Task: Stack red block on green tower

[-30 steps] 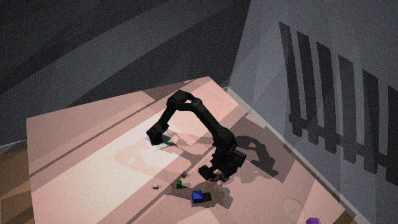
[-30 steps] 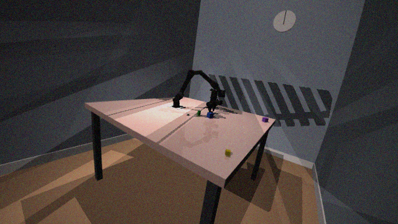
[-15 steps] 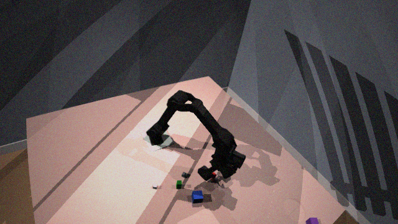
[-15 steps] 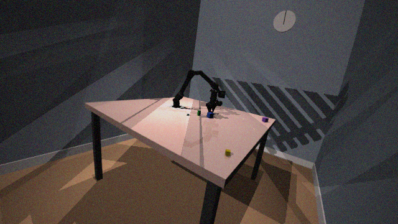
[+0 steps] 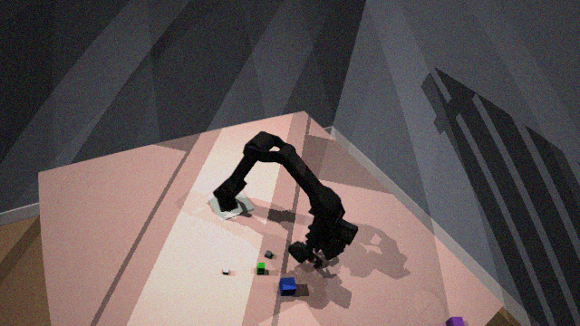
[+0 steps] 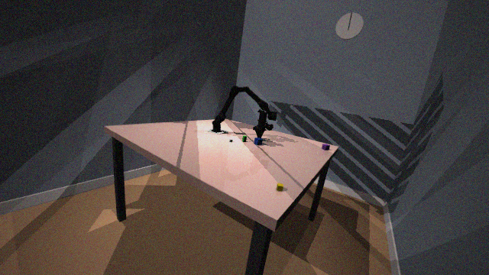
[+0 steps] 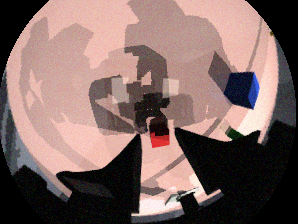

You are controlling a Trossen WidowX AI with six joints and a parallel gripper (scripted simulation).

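Now: gripper tip 10 mm short of the green block and 180 mm to the left of it. The rest, counted from my gripper tip: red block right at my gripper tip; dark gray piece 40 mm behind, 130 mm to the right; blue cube 90 mm ahead, 120 mm to the right, 10 mm above.
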